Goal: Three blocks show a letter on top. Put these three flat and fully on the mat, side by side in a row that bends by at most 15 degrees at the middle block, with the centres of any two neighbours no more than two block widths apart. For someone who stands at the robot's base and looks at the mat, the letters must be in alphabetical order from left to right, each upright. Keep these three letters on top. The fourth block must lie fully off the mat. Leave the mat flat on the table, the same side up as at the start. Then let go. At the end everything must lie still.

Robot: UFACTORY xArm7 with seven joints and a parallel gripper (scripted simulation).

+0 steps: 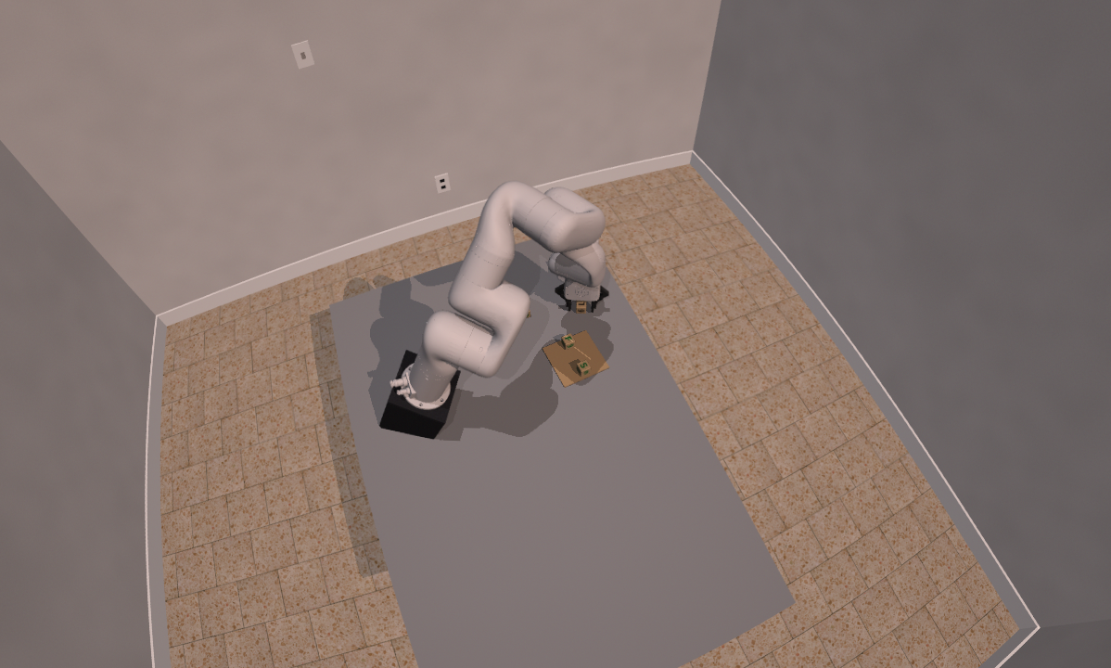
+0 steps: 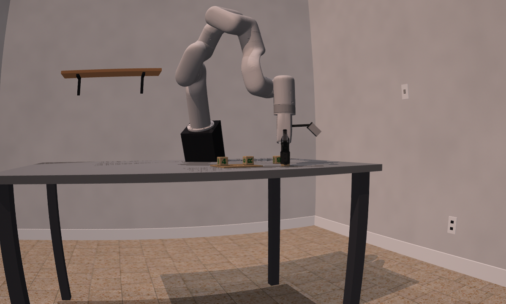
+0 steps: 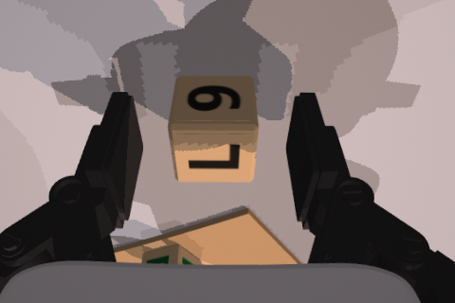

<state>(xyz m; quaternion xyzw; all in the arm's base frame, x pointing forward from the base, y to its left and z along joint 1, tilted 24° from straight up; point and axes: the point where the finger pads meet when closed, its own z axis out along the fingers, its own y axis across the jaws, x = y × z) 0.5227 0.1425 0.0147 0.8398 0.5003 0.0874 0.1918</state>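
My gripper is now 1 cm above the wooden block. Round my hand: mat 9 cm behind, 14 cm to the right, 2 cm below.
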